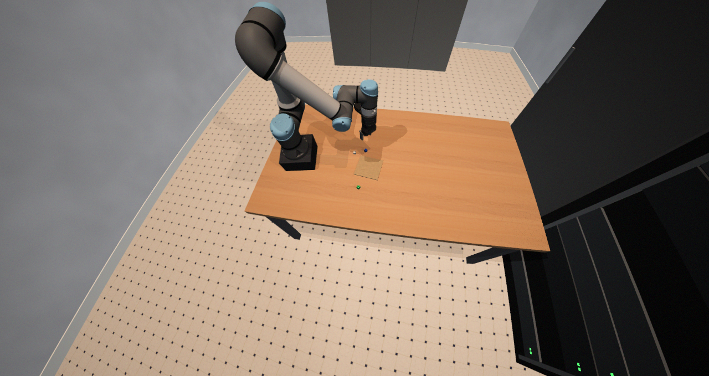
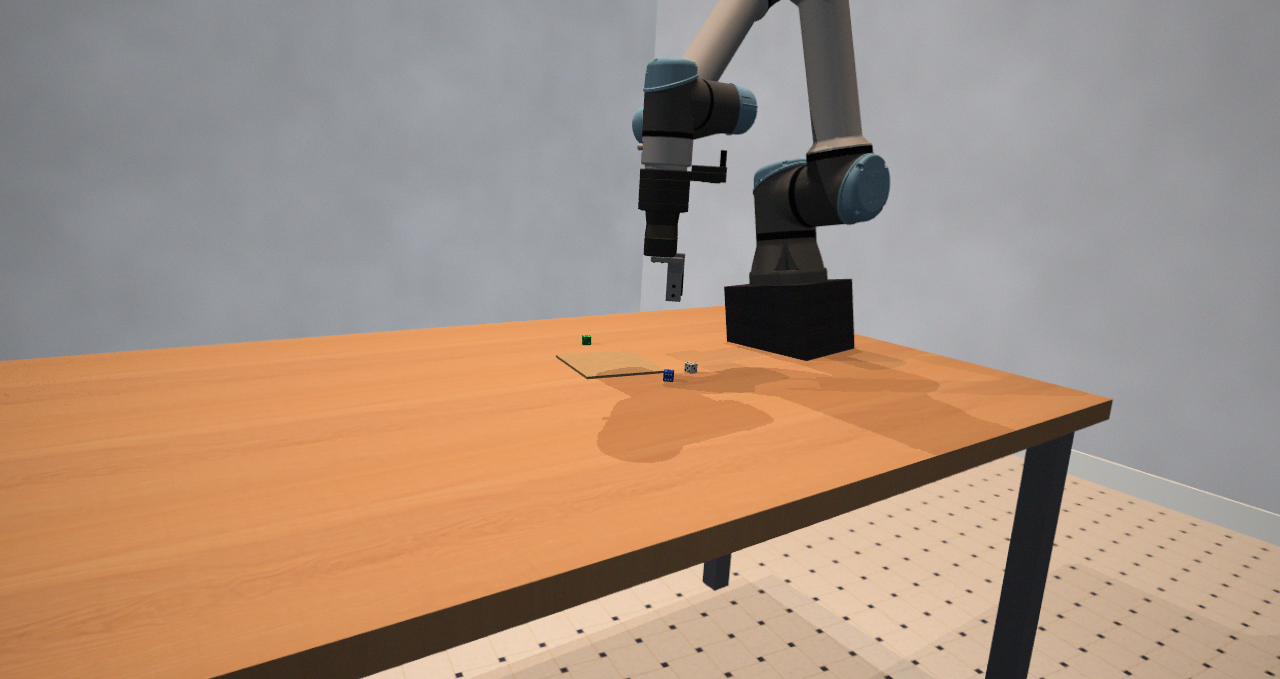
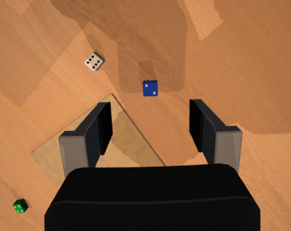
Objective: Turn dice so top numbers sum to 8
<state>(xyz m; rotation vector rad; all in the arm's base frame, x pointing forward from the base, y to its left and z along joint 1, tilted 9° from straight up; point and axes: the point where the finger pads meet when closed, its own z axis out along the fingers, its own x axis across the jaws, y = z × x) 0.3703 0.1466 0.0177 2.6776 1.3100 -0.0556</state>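
Right now my hand is 14 cm above the blue die. The rest, counted from my hand: white die 6 cm behind, 3 cm to the right, 14 cm below; green die 1 cm ahead, 26 cm to the right, 14 cm below; mat 4 cm ahead, 12 cm to the right, 15 cm below.
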